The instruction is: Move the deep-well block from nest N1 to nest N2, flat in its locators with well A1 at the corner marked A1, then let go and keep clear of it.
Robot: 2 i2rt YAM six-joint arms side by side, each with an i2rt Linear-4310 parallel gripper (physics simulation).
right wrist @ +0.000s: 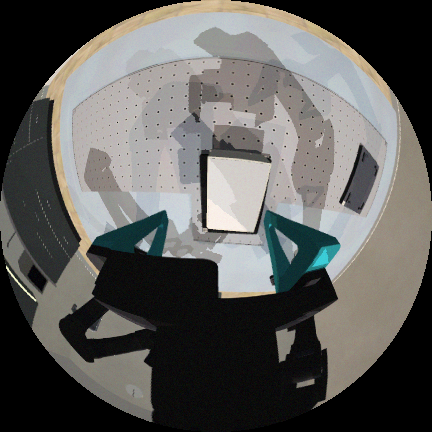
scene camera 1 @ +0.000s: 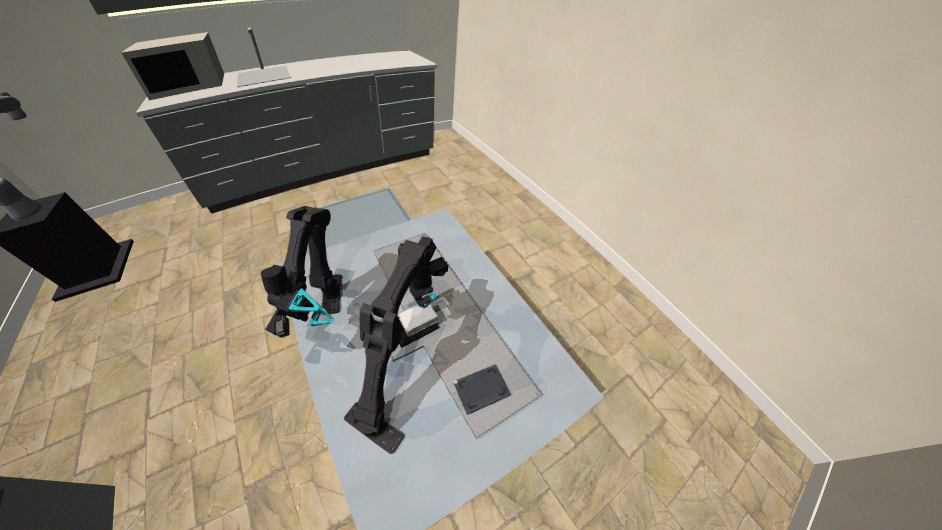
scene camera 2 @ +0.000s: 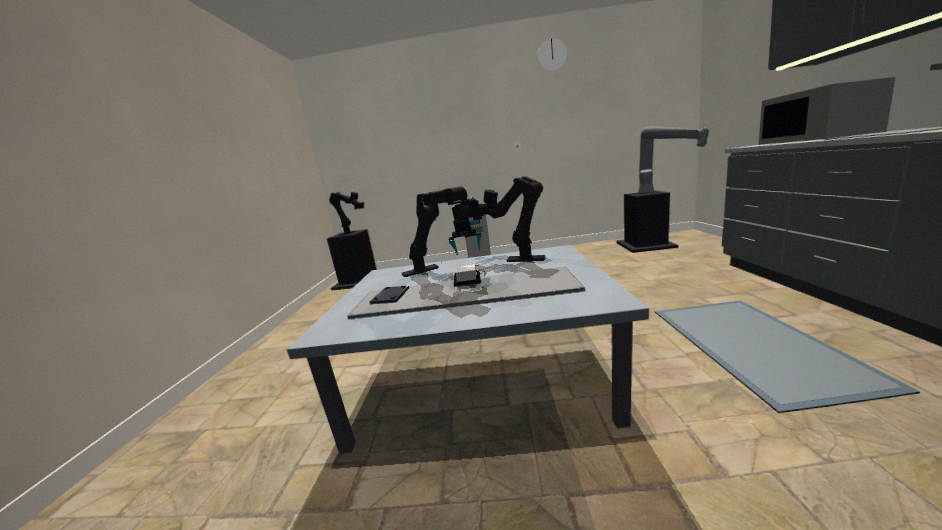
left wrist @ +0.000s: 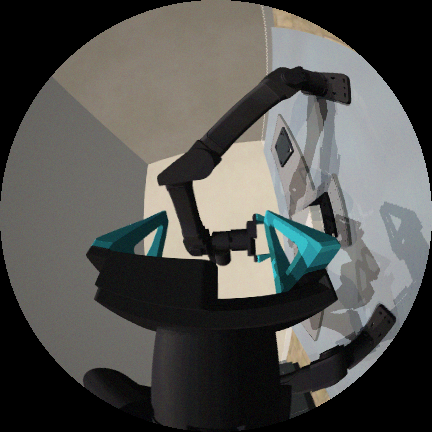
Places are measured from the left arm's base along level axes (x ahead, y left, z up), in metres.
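Pixels of known places: left gripper, between the fingertips: (scene camera 1: 326, 315) (left wrist: 215, 215); right gripper, between the fingertips: (right wrist: 215, 215) (scene camera 1: 419, 297) (scene camera 2: 468, 252) (left wrist: 278, 236); left arm's base, origin of its link: (right wrist: 134, 252) (scene camera 1: 331, 294) (scene camera 2: 525, 259); right arm's base, origin of its link: (scene camera 1: 373, 427) (scene camera 2: 420, 271) (left wrist: 321, 84).
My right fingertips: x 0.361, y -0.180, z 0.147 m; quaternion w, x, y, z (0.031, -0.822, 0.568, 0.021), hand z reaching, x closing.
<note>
Ahead of a thing's pixels: the offset from my right fingertips to its top centre. Level surfaces: height alone.
The pale deep-well block {dx -0.011, dy -0.029, dz -0.070 m} (scene camera 1: 416, 317) (scene camera 2: 466, 270) (right wrist: 237, 195) sits in a dark nest {dx -0.035, dy -0.038, dz -0.112 m} (right wrist: 203, 200) near the board's middle and looks flat. A small light mark shows at this nest's lower-left corner in the right wrist view. The other dark nest {dx +0.163, dy -0.332, dz -0.116 m} (scene camera 1: 484, 390) (scene camera 2: 389, 294) (left wrist: 284, 146) (right wrist: 361, 180) is empty. Nest labels and well A1 are too small to read. My right gripper (scene camera 1: 431, 299) (scene camera 2: 467, 249) (right wrist: 215, 215) is open and empty, above the block and apart from it. My left gripper (scene camera 1: 316, 310) (left wrist: 215, 215) is open and empty, raised beyond the board.
The perforated board {dz -0.134 m} (scene camera 1: 520, 388) (scene camera 2: 553, 283) (right wrist: 110, 125) lies on the pale blue table {dz -0.147 m} (scene camera 1: 559, 382) (scene camera 2: 599, 301). Both arms stand along one side of it. In the left wrist view, the right arm (left wrist: 235, 117) rises across the middle. Kitchen cabinets (scene camera 1: 345, 121) stand beyond the table.
</note>
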